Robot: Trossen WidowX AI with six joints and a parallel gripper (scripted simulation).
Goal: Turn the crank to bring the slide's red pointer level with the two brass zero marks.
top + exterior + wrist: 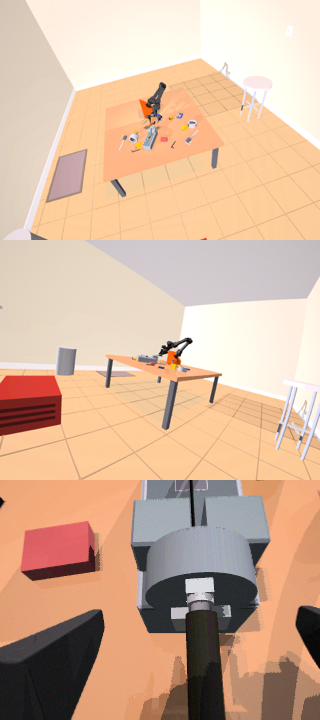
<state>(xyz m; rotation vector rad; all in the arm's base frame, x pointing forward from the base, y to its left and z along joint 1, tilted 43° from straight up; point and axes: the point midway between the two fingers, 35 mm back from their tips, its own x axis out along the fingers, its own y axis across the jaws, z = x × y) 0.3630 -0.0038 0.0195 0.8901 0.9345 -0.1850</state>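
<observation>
The dark crank handle lies 20 mm behind my gripper tip, 10 mm to the left of it and 10 mm below it. From my gripper tip the other things lie so: red pointer 150 mm ahead, 100 mm to the right, 50 mm below; then red block 180 mm ahead, 120 mm below, 60 mm to the left.
</observation>
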